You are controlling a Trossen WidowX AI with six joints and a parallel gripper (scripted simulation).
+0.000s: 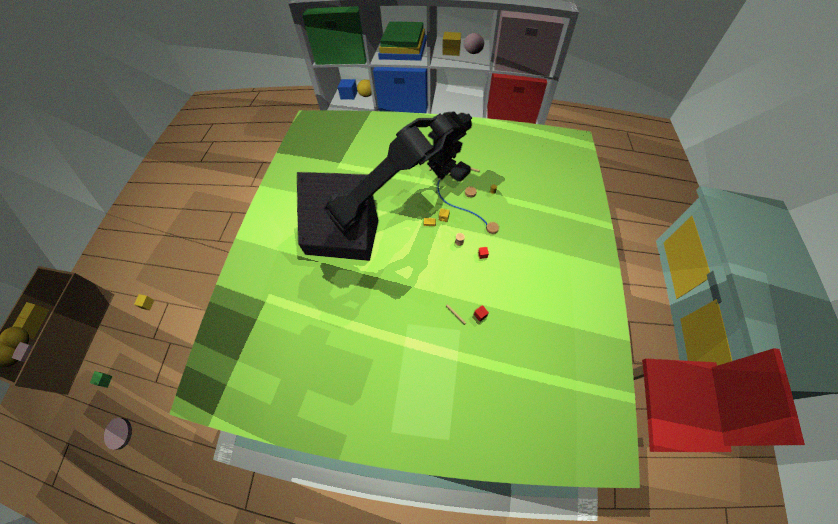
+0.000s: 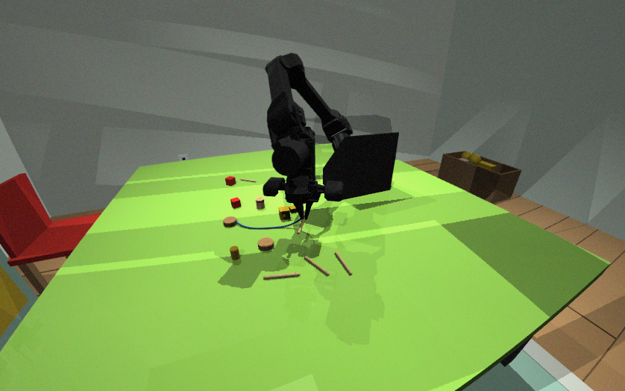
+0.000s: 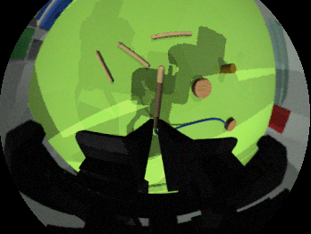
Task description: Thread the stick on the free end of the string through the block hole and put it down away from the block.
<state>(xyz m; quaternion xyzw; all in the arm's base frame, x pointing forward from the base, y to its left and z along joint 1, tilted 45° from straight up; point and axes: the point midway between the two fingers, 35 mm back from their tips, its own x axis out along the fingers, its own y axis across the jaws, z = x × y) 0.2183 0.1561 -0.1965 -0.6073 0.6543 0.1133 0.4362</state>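
The yellow cylinder lies 180 mm ahead of my gripper tip, 40 mm below it and 30 mm to the left of it. The rest, counted from my gripper tip: round wooden button (200 mm ahead, 120 mm to the right, 50 mm below); thin wooden stick (10 mm to the left, 10 mm ahead); brown cylinder (200 mm to the right, 100 mm ahead, 40 mm below).
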